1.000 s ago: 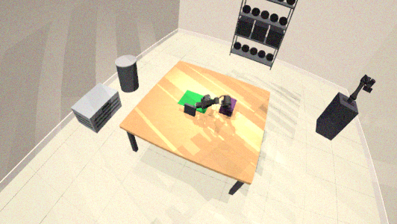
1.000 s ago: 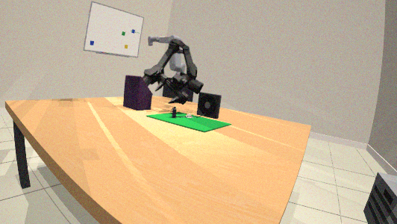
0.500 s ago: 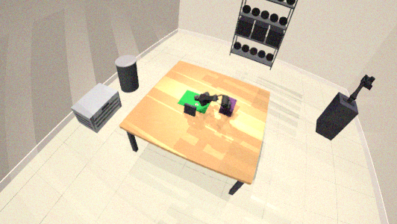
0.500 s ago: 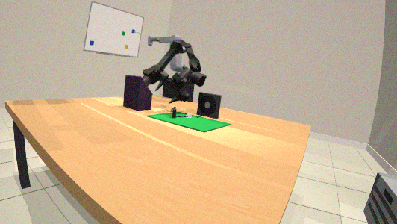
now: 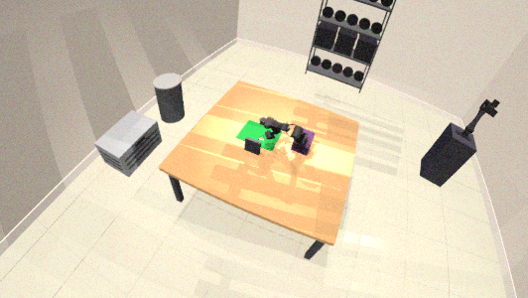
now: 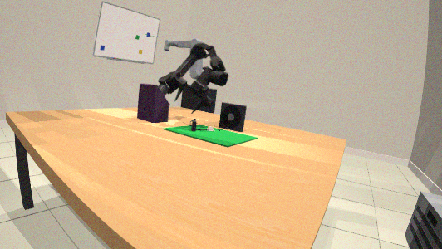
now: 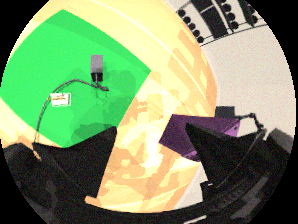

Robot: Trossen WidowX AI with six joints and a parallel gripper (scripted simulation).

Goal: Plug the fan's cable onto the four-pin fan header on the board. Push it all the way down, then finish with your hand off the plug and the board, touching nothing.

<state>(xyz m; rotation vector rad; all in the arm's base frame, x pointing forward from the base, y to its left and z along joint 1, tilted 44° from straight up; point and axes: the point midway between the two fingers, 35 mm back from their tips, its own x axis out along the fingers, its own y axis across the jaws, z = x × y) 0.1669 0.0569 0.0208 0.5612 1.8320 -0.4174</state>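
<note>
Right now the dark fan plug is 11 cm ahead of my gripper tip, 2 cm to the right of it and 6 cm below it. The rest, counted from my gripper tip: green board 17 cm ahead, 2 cm to the left, 10 cm below; black square fan 12 cm ahead, 20 cm to the left, 2 cm below.
</note>
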